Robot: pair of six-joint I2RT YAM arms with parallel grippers.
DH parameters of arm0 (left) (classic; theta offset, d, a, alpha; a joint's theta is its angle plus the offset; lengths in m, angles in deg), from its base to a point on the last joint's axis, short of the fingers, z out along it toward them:
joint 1: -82.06 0.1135 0.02 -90
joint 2: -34.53 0 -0.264 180
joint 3: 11.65 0 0.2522 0
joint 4: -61.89 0 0.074 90
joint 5: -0.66 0 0 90
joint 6: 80.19 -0.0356 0 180
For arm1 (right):
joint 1: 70.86 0.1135 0.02 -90
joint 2: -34.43 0 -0.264 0
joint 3: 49.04 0 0.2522 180
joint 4: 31.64 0 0.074 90
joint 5: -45.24 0 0 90
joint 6: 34.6 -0.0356 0 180
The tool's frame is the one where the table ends.
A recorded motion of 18 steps. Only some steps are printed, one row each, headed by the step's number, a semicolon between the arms.
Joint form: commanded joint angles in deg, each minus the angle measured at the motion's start. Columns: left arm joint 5, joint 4, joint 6, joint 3, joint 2, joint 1; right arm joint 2, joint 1, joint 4, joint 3, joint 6, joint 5.
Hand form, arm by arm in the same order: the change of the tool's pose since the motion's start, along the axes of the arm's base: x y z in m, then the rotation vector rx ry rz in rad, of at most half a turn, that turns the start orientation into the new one. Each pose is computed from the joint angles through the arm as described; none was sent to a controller.
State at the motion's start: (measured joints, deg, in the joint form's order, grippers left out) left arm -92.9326 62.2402 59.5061 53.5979 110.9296 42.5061; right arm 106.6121 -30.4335 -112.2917 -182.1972 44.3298 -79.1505
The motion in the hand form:
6: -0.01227 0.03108 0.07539 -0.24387 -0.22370 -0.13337; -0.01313 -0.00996 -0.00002 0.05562 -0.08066 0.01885
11: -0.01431 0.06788 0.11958 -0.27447 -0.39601 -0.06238; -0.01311 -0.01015 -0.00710 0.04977 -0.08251 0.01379
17: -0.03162 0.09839 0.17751 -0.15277 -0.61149 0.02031; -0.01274 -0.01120 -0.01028 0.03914 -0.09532 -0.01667
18: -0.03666 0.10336 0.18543 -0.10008 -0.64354 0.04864; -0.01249 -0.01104 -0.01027 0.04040 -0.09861 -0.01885
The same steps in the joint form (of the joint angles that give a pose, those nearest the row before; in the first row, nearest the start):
6: 12.43 7.43 3.09 3.74 -7.73 4.81; -4.81 0.25 5.53 5.31 0.98 -0.62
11: 14.61 8.69 1.23 7.90 -11.33 11.45; -6.34 0.26 6.93 8.53 1.24 -0.23
17: 15.37 2.59 -9.06 17.40 -14.20 16.17; -7.13 0.25 7.47 9.92 1.68 1.70
18: 14.63 0.15 -12.49 19.01 -14.93 16.71; -7.16 0.26 7.73 10.05 1.71 1.85

